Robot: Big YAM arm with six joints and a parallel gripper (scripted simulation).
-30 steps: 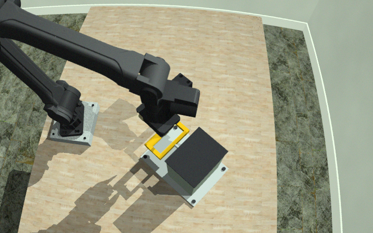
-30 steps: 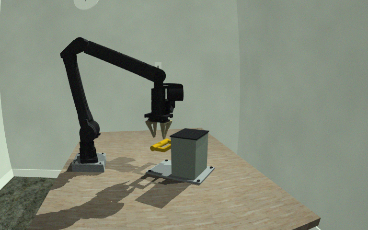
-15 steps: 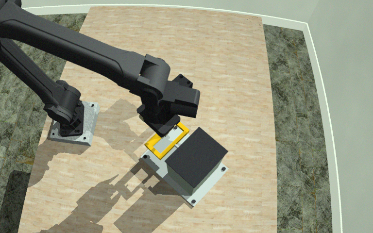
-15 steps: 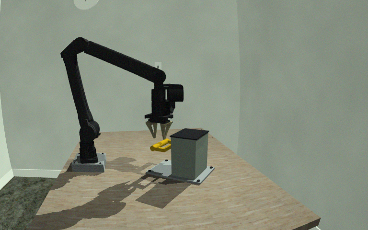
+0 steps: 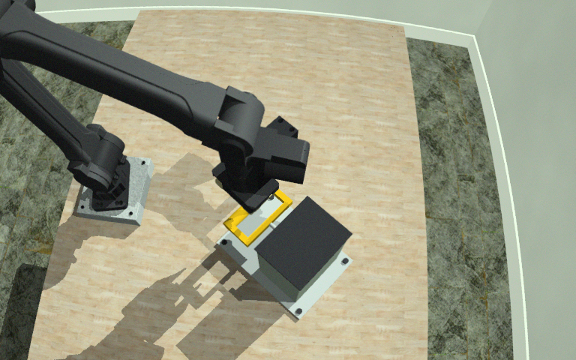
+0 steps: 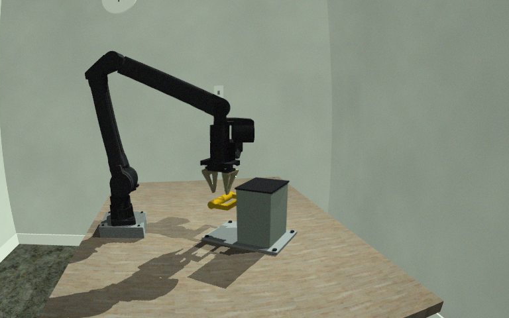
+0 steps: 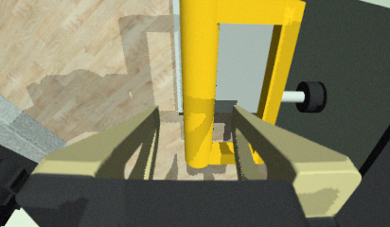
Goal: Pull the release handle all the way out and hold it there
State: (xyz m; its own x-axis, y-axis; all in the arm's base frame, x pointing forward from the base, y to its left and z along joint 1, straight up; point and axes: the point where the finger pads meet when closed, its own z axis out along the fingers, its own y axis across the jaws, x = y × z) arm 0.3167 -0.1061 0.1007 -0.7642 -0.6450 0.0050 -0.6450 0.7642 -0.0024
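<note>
Right now the release handle is 40 mm to the right of my hand, 40 mm ahead of it and 30 mm below it. From my hand the other things lie so: bolted base plate 130 mm below, 70 mm to the right, 60 mm ahead.
</note>
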